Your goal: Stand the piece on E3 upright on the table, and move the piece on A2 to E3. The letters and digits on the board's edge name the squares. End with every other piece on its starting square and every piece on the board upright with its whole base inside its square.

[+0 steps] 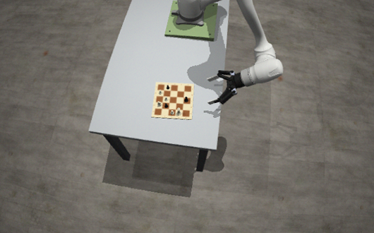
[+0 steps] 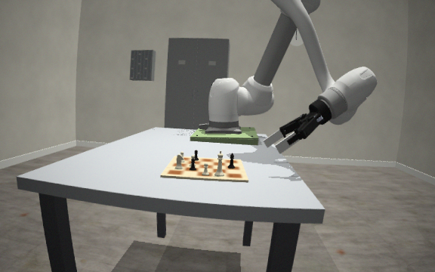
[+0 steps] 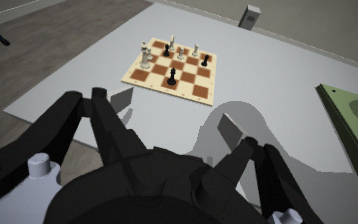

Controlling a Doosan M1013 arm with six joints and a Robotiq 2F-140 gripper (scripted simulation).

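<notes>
My hand is 50 mm short of the chessboard, 190 mm to the left of it and 70 mm above it.
</notes>
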